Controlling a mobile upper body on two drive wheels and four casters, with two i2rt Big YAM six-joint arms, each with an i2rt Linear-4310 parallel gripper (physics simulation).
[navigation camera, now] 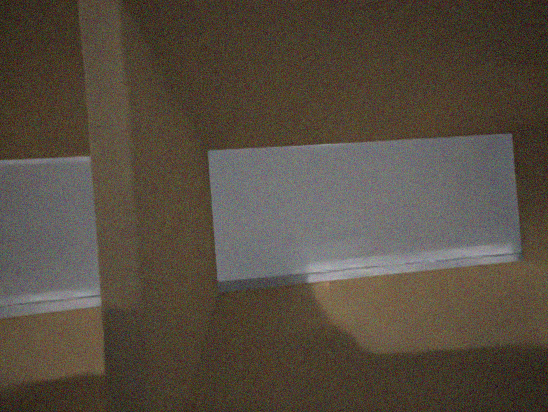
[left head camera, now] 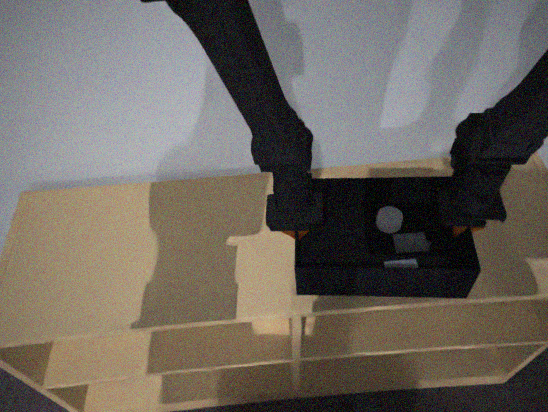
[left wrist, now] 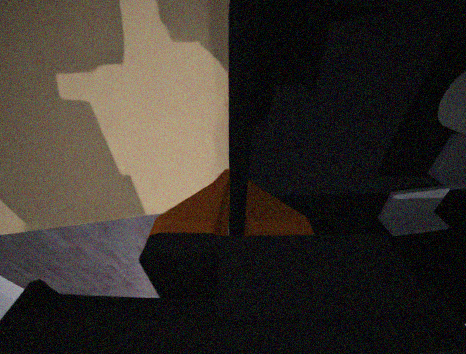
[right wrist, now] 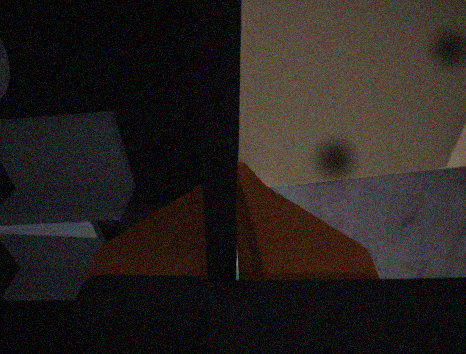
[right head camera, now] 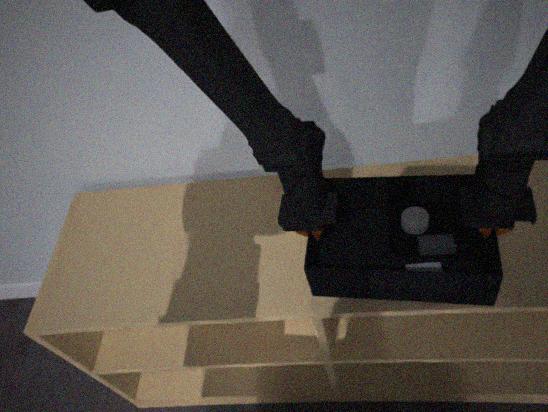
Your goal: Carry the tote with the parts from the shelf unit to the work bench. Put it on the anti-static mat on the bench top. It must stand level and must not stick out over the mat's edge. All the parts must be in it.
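Frame: origin at the left arm's base, x left, y down, z back, level; centimetres.
Seen in the pictures: left gripper, fingertip midpoint: (left head camera: 298,237) (right head camera: 317,238); right gripper, fingertip midpoint: (left head camera: 455,234) (right head camera: 486,236).
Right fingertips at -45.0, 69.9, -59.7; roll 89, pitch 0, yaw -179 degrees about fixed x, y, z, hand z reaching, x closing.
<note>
A point is followed by its place in that frame, as x, y, z.
The black tote (left head camera: 387,241) @[-32.9, 72.8, -59.5] is over the tan shelf board (left head camera: 191,253) @[7.5, 80.0, -59.9], at the right of both head views (right head camera: 399,245) @[-30.7, 72.9, -58.9]. Inside it lie a round grey part (left head camera: 389,219) @[-33.3, 70.4, -63.1], a grey block (left head camera: 411,242) @[-37.3, 72.1, -58.9] and a small light bar (left head camera: 401,262) @[-34.9, 72.1, -54.4]. My left gripper (left head camera: 295,234) @[-15.4, 71.0, -58.7] is at the tote's left end. In the left wrist view its orange fingers (left wrist: 235,211) @[-15.4, 71.0, -58.7] are shut on the thin dark tote wall. My right gripper (left head camera: 462,230) @[-45.0, 69.9, -59.7] is at the tote's right end, partly cut off. In the right wrist view its fingers (right wrist: 221,232) are shut on the other end wall.
Lower shelf boards with a thin upright divider (left head camera: 297,347) @[-15.6, 98.8, -46.9] show below the tote. A grey wall (left head camera: 354,82) @[-26.4, 57.6, -88.7] stands behind the shelf unit. The navigation view shows a tan shelf post (navigation camera: 105,163) @[-15.1, 116.7, -46.9] and a grey wall panel (navigation camera: 346,208) @[-36.4, 120.4, -89.8].
</note>
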